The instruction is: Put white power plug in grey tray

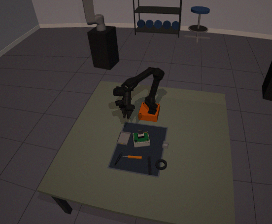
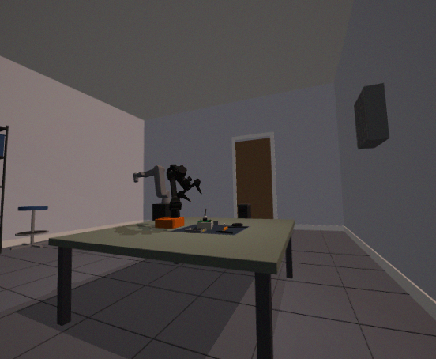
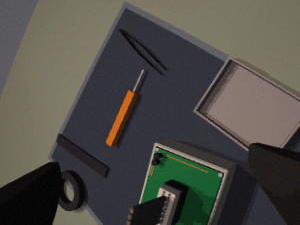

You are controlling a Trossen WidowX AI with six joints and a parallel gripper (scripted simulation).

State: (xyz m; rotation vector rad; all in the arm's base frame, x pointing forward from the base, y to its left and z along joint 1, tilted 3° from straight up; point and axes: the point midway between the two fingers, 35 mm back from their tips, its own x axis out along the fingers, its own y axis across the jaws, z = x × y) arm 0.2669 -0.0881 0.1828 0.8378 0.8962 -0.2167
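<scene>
My gripper tip is now 10 mm past the white power plug, 110 mm to the right of it and 140 mm above it. Also, from my gripper tip: grey tray 20 mm ahead, 30 mm to the right, 220 mm below; then dark mat 40 mm ahead, 110 mm to the left, 220 mm below; then black bar 170 mm ahead, 250 mm to the left, 220 mm below.
</scene>
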